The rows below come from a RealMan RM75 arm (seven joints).
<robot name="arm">
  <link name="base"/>
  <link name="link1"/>
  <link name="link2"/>
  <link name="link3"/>
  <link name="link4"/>
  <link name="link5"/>
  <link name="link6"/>
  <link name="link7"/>
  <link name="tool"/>
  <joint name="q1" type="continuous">
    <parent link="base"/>
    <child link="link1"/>
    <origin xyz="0 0 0.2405"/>
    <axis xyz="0 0 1"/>
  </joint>
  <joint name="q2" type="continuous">
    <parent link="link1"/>
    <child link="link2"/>
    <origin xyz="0 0 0"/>
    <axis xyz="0 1 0"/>
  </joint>
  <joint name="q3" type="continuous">
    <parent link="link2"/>
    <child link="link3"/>
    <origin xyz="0 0 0.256"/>
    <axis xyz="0 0 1"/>
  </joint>
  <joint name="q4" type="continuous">
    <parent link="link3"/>
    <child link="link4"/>
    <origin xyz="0 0 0"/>
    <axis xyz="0 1 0"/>
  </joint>
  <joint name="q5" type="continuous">
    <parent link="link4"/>
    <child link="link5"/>
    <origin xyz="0 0 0.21"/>
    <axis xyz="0 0 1"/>
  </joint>
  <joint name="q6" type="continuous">
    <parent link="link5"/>
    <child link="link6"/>
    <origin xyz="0 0 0"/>
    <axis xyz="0 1 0"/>
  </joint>
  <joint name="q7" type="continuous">
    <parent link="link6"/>
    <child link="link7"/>
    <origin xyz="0 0 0.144"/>
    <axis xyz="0 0 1"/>
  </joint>
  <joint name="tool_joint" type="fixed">
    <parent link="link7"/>
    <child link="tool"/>
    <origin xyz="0 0 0"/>
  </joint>
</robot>
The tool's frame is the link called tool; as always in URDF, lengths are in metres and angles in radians. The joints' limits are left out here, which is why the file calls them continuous.
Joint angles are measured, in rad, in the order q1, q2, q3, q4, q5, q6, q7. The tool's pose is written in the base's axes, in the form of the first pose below.
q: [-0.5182 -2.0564 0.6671 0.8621 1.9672 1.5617 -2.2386]
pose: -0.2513 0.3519 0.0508 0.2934 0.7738 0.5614 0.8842 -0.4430 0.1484
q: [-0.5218 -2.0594 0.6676 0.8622 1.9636 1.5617 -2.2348]
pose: -0.2490 0.3527 0.0498 0.2974 0.7707 0.5636 0.8802 -0.4500 0.1510
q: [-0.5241 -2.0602 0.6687 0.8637 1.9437 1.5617 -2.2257]
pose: -0.2457 0.3542 0.0511 0.3024 0.7585 0.5773 0.8713 -0.4655 0.1553
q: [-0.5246 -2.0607 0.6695 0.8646 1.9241 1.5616 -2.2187]
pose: -0.2431 0.3552 0.0526 0.3034 0.7479 0.5905 0.8640 -0.4772 0.1605
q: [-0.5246 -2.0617 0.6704 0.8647 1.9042 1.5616 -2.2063]
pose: -0.2407 0.3559 0.0537 0.3075 0.7351 0.6043 0.8551 -0.4920 0.1635
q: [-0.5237 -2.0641 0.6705 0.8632 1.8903 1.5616 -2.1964]
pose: -0.2392 0.3560 0.0537 0.3081 0.7269 0.6138 0.8490 -0.5012 0.1674
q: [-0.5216 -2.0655 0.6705 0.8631 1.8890 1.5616 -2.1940]
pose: -0.2396 0.3554 0.0532 0.3073 0.7263 0.6149 0.8488 -0.5014 0.1680
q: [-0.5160 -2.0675 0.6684 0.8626 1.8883 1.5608 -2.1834]
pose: -0.2415 0.3540 0.0528 0.3091 0.7224 0.6185 0.8486 -0.5031 0.1636
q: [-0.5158 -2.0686 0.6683 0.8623 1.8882 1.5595 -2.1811]
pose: -0.2415 0.3540 0.0524 0.3097 0.7214 0.6194 0.8483 -0.5039 0.1627
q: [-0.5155 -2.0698 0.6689 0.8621 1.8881 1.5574 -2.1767]
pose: -0.2415 0.3540 0.0519 0.3122 0.7193 0.6205 0.8476 -0.5059 0.1601
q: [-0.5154 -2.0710 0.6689 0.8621 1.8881 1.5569 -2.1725]
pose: -0.2414 0.3540 0.0514 0.3149 0.7175 0.6213 0.8463 -0.5086 0.1583
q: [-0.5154 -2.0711 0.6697 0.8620 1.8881 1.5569 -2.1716]
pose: -0.2413 0.3539 0.0512 0.3160 0.7174 0.6209 0.8459 -0.5094 0.1580
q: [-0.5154 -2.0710 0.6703 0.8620 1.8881 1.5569 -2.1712]
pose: -0.2413 0.3539 0.0512 0.3168 0.7173 0.6205 0.8457 -0.5099 0.1576
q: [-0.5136 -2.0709 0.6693 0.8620 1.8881 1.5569 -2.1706]
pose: -0.2420 0.3535 0.0514 0.3155 0.7172 0.6213 0.8466 -0.5085 0.1571
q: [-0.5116 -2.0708 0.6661 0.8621 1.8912 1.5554 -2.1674]
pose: -0.2435 0.3532 0.0517 0.3157 0.7159 0.6227 0.8484 -0.5068 0.1526
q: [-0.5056 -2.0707 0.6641 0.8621 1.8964 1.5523 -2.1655]
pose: -0.2466 0.3519 0.0518 0.3130 0.7174 0.6224 0.8535 -0.4999 0.1470
